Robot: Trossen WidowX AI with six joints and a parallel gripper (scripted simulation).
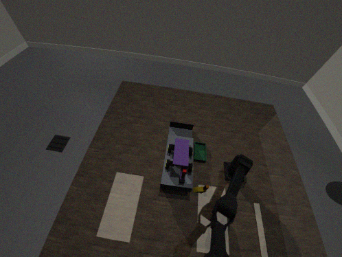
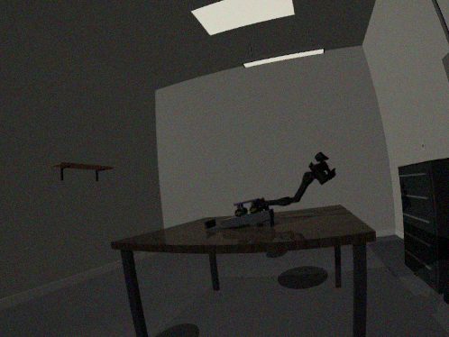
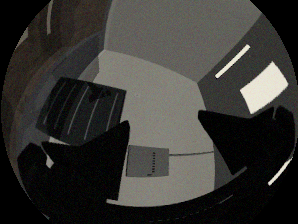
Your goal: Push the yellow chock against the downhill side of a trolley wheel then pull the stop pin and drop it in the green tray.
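Now: gripper tip 45 cm to the left of the yellow chock, 31 cm above it and 5 cm short of it. The rest, counted from my gripper tip: red-headed stop pin (48 cm to the right, 20 cm below, 16 cm ahead); dark raised ramp end (84 cm to the right, 30 cm below, 14 cm ahead); purple trolley (58 cm to the right, 22 cm below, 17 cm ahead).
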